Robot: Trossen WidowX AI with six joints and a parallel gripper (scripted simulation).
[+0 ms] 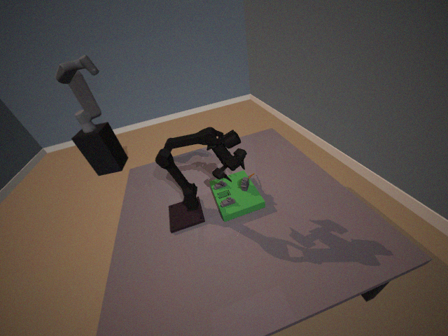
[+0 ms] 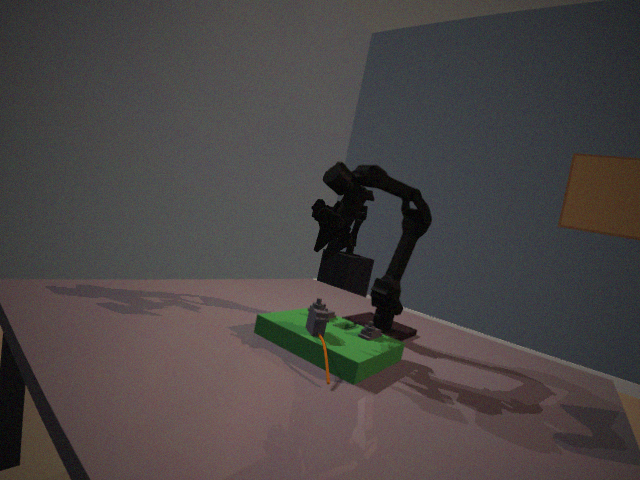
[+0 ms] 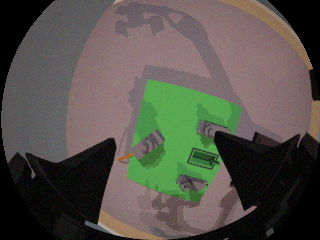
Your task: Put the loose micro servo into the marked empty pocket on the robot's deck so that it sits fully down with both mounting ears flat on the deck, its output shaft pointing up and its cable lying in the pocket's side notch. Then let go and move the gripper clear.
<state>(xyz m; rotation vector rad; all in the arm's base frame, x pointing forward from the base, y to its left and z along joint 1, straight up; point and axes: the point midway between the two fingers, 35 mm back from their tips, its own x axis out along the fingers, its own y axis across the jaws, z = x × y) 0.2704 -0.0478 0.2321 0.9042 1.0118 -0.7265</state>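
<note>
Right now my gripper tip is 2 cm short of the green deck, 8 cm to the right of it and 20 cm above it.
</note>
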